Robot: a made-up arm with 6 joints. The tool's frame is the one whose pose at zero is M. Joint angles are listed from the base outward.
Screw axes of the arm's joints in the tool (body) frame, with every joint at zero. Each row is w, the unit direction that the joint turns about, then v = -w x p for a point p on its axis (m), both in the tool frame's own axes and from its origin. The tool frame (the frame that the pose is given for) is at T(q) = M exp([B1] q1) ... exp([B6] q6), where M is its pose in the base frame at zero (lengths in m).
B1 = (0, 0, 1, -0.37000, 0.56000, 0.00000)
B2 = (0, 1, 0, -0.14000, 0.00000, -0.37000)
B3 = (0, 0, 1, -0.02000, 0.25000, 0.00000)
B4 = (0, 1, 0, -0.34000, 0.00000, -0.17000)
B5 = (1, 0, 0, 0.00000, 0.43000, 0.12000)
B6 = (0, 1, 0, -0.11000, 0.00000, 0.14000)
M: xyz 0.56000 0.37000 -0.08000 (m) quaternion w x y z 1 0 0 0
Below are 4 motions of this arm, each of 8 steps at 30 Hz.
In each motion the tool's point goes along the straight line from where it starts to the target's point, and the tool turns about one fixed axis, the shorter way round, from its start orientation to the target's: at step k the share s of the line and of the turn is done. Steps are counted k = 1, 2, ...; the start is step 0. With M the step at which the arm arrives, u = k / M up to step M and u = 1 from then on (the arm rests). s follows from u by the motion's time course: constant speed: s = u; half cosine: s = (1 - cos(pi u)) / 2; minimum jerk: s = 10 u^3 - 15 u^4 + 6 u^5.
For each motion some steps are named. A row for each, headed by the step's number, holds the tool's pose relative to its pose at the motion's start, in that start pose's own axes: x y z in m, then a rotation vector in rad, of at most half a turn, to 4 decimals.
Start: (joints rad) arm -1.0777 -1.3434 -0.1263 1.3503 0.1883 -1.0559
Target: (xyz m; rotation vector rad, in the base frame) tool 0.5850 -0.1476 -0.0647 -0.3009 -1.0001 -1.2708
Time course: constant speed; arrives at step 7
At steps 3, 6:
3: 0.0101 -0.0168 -0.0091 -0.0350 0.0352 -0.0316
6: 0.0201 -0.0335 -0.0183 -0.0700 0.0704 -0.0632

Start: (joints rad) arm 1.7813 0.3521 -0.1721 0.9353 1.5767 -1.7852
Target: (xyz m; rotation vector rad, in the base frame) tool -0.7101 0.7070 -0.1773 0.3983 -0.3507 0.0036
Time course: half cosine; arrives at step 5
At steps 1, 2, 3, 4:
1: 0.0042 0.0030 0.0011 0.0096 -0.0086 -0.0016
2: 0.0153 0.0109 0.0039 0.0349 -0.0313 -0.0057
3: 0.0289 0.0207 0.0074 0.0661 -0.0592 -0.0108
4: 0.0400 0.0286 0.0103 0.0913 -0.0819 -0.0149

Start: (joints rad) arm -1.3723 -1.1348 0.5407 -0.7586 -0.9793 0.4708
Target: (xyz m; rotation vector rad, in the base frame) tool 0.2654 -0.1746 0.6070 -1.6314 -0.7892 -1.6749
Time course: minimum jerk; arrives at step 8
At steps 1, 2, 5, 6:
1: -0.0004 -0.0008 0.0009 -0.0025 0.0019 -0.0007
2: -0.0025 -0.0054 0.0056 -0.0162 0.0122 -0.0044
5: -0.0174 -0.0381 0.0395 -0.1131 0.0853 -0.0308
6: -0.0216 -0.0471 0.0489 -0.1400 0.1055 -0.0381

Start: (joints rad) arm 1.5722 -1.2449 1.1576 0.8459 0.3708 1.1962
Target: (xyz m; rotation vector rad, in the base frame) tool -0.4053 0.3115 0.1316 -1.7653 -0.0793 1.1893
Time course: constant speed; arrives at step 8
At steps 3, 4, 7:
3: 0.0430 -0.0403 -0.0010 -0.0758 0.1116 -0.0430
4: 0.0574 -0.0538 -0.0013 -0.1011 0.1488 -0.0573
7: 0.1004 -0.0941 -0.0023 -0.1769 0.2604 -0.1003

